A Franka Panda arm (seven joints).
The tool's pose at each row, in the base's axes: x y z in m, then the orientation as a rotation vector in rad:
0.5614, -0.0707, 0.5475, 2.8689, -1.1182, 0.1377
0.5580, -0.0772, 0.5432, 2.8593, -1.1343, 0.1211
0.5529, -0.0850, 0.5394, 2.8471, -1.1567, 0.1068
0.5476, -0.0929, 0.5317, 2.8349, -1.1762, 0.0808
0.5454, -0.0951, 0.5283, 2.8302, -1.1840, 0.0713
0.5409, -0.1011, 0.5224, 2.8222, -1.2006, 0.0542
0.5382, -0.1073, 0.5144, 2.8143, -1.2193, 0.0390
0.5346, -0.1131, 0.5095, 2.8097, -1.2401, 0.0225
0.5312, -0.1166, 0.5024, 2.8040, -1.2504, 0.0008
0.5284, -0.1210, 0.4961, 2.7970, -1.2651, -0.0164
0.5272, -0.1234, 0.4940, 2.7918, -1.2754, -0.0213
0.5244, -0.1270, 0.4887, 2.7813, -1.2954, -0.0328
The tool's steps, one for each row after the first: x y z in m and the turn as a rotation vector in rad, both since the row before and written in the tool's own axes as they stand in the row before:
0.0014, 0.0070, 0.0046, -0.0080, -0.0087, 0.0115
0.0012, 0.0091, 0.0042, -0.0074, -0.0075, 0.0160
0.0010, 0.0091, 0.0081, -0.0113, -0.0141, 0.0140
-0.0003, 0.0030, 0.0035, -0.0040, -0.0052, 0.0056
0.0007, 0.0071, 0.0063, -0.0059, -0.0101, 0.0115
0.0021, 0.0058, 0.0085, -0.0044, -0.0094, 0.0128
0.0015, 0.0063, 0.0054, -0.0010, -0.0118, 0.0133
0.0000, 0.0044, 0.0074, -0.0069, -0.0127, 0.0071
0.0012, 0.0046, 0.0067, -0.0050, -0.0104, 0.0102
0.0010, 0.0023, 0.0023, -0.0018, -0.0030, 0.0074
0.0008, 0.0041, 0.0056, -0.0042, -0.0069, 0.0144

